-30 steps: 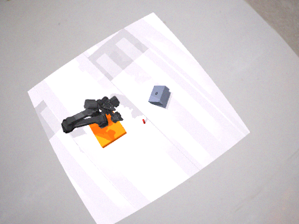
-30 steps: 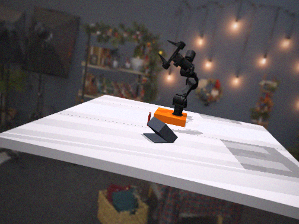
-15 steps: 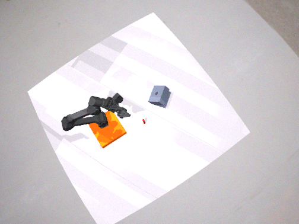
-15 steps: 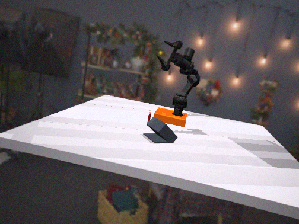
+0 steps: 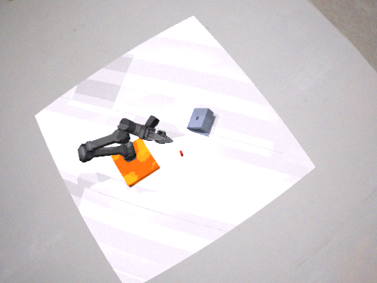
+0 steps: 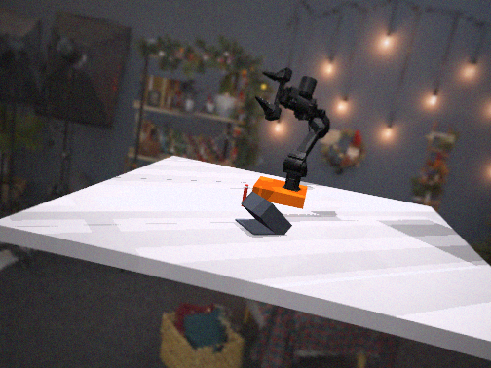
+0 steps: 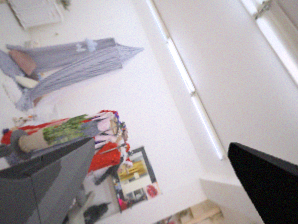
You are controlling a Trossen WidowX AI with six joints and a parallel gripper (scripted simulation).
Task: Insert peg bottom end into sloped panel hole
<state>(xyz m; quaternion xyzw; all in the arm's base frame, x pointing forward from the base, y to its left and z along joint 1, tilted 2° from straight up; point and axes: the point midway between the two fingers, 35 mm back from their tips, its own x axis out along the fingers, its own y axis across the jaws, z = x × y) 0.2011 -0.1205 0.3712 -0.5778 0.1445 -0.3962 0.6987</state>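
Right now my gripper tip is 4 cm short of the red peg, 3 cm to the right of it and 37 cm above it. The rest, counted from my gripper tip: sloped panel (21 cm ahead, 16 cm to the left, 38 cm below); then flat grey foot (22 cm ahead, 15 cm to the left, 43 cm below).
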